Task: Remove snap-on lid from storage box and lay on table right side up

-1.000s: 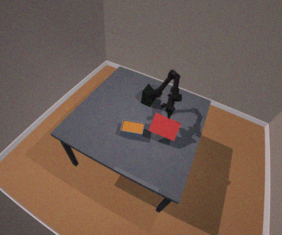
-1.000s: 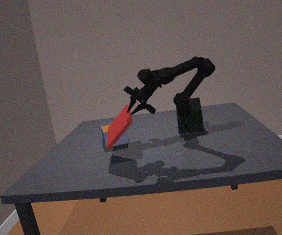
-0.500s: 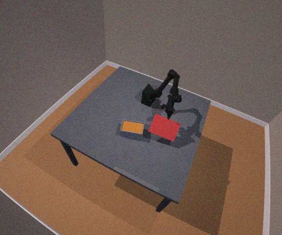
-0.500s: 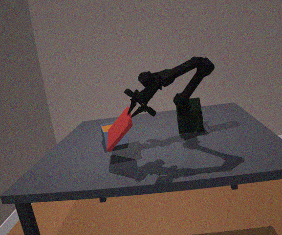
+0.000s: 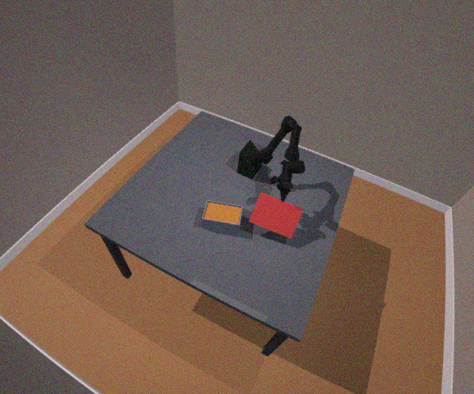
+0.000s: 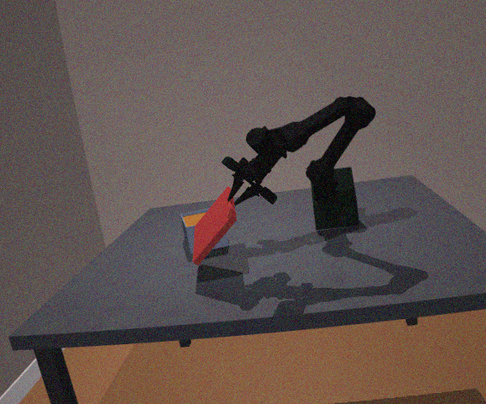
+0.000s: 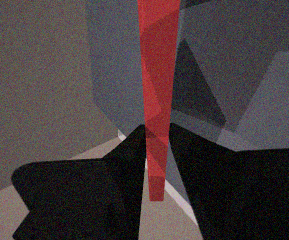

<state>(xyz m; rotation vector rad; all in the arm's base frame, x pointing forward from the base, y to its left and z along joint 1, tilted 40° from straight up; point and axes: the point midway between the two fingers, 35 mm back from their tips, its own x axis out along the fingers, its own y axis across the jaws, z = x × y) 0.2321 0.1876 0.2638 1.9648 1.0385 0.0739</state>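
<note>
Right now my gripper tip is 6 cm short of the red lid, 5 cm above it and 1 cm to the right of it. The rest, counted from my gripper tip: storage box (25 cm to the right, 19 cm ahead, 15 cm below).
</note>
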